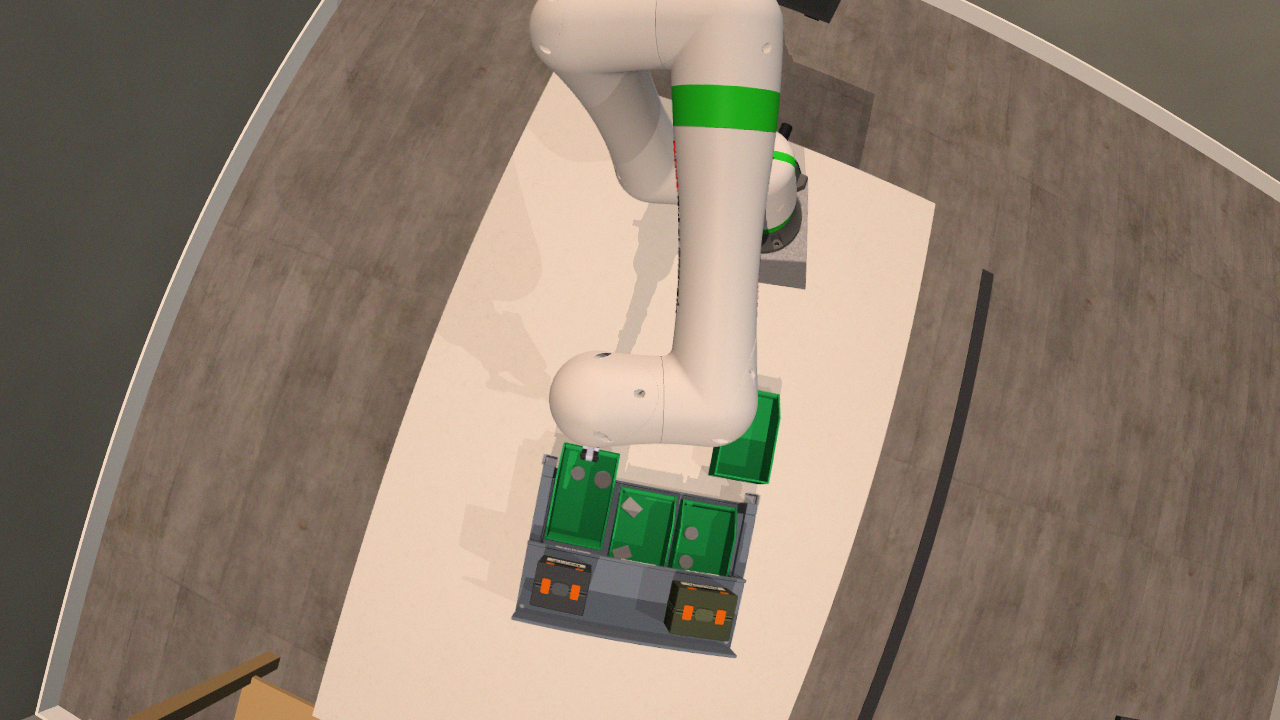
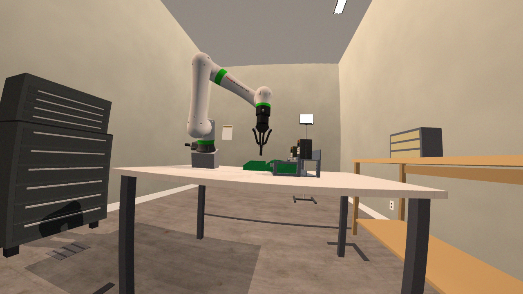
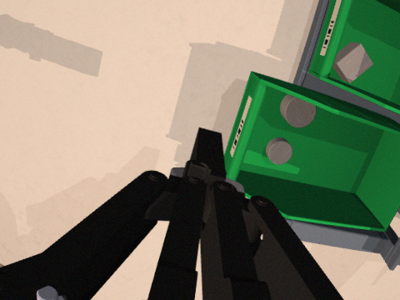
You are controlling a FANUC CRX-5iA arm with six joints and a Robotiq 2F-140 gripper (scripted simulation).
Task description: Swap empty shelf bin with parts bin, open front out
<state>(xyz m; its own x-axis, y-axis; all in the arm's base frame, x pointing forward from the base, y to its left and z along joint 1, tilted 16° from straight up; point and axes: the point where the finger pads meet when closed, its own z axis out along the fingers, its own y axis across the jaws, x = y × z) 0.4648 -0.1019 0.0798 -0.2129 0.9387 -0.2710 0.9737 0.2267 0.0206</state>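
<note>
The grey cube is 130 mm below my hand, 110 mm to the left of it and 100 mm ahead of it. Also, from my hand: grey shelf (170 mm ahead, 150 mm to the left, 80 mm below).
</note>
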